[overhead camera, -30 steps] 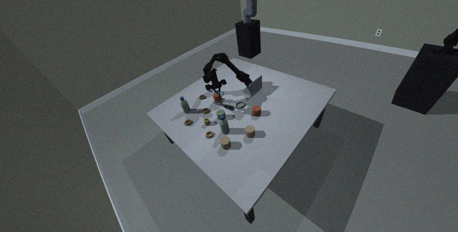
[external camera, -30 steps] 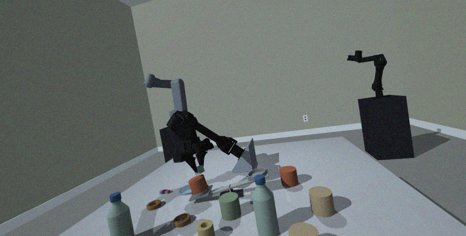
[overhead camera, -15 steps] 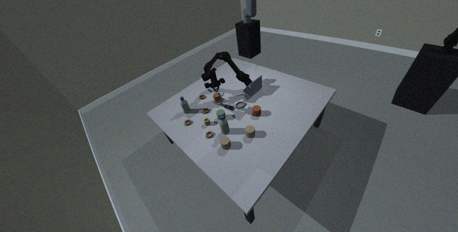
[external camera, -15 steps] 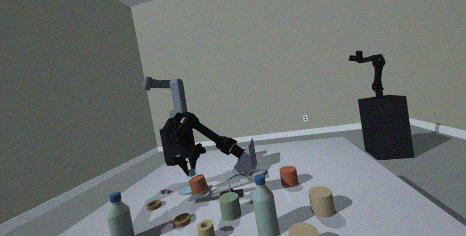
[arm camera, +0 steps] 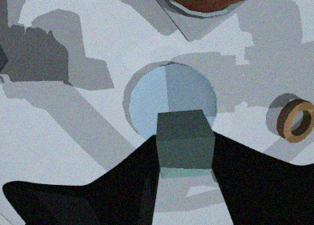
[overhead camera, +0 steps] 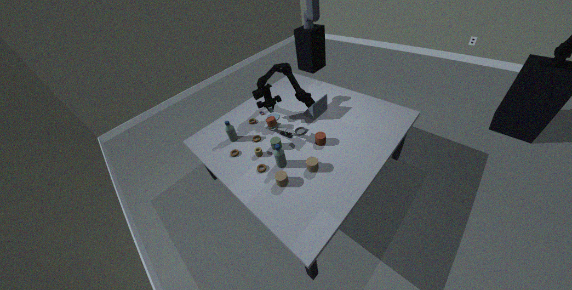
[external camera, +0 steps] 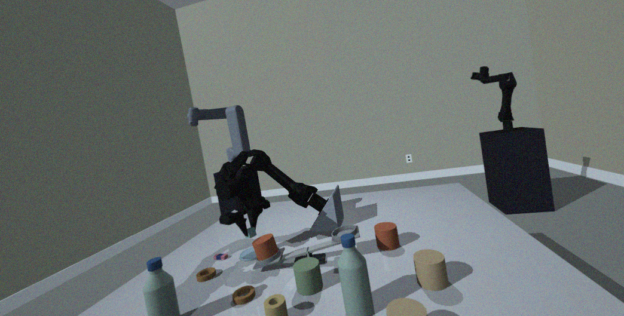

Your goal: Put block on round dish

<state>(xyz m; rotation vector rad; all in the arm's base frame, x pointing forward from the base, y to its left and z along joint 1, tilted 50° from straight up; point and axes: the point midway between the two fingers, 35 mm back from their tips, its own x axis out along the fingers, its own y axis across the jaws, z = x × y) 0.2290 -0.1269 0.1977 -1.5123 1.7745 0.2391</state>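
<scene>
My gripper tip is now 7 cm above the pale blue round dish. The rest, counted from my gripper tip: green cylinder: 27 cm to the left, 18 cm ahead, 4 cm below; then pink-and-blue object: 13 cm to the right, 7 cm below, 2 cm ahead; then teal block: 1 cm above.
</scene>
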